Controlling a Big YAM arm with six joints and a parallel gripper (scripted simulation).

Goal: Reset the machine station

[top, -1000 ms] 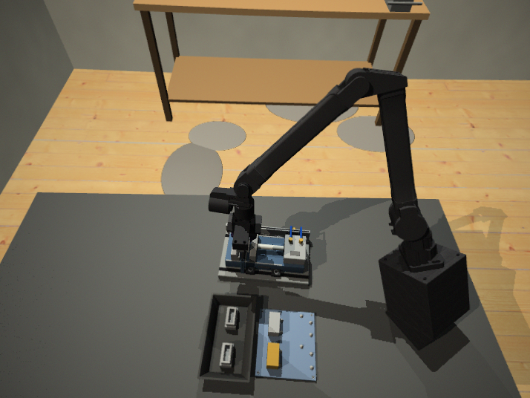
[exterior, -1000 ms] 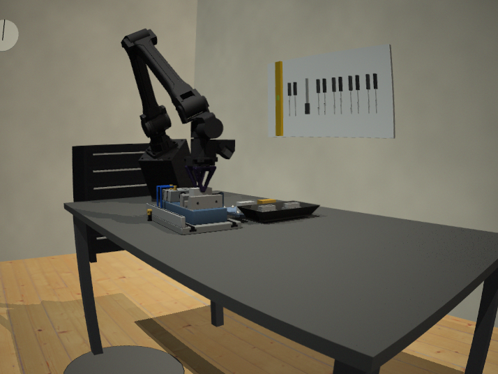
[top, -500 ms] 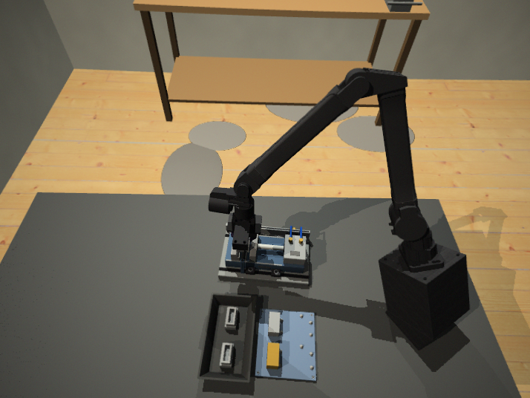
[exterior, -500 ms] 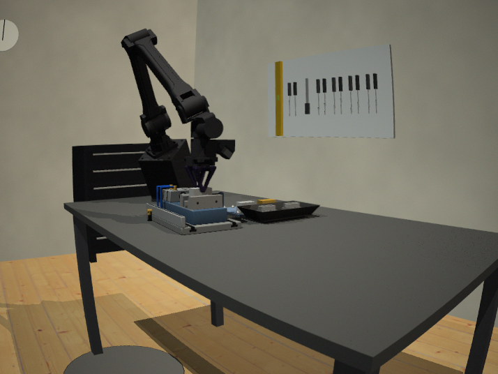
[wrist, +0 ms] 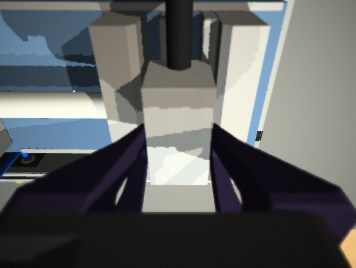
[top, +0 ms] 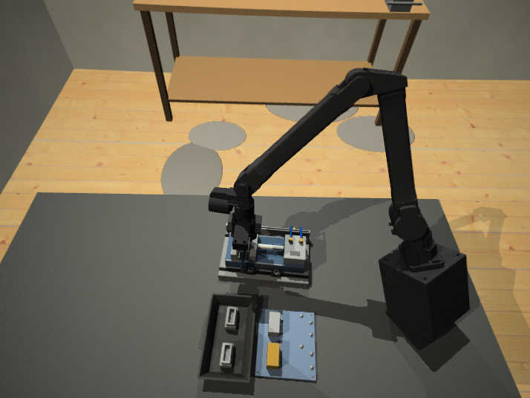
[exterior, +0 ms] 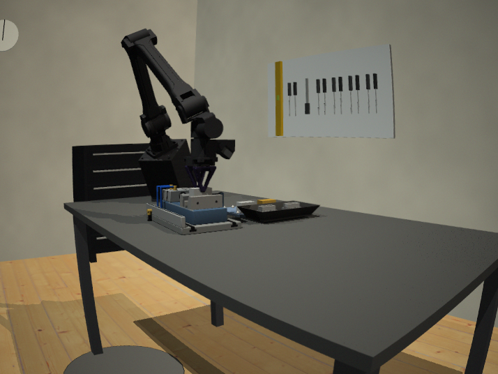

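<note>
The gray aluminum blank is 20 mm below my hand. From my hand the other things lie so: moving jaw: 30 mm behind, 10 mm to the left, 40 mm below; then fixed jaw: 30 mm ahead, 40 mm below; then work stop rod: 10 mm ahead, 50 mm to the left, 20 mm below.
</note>
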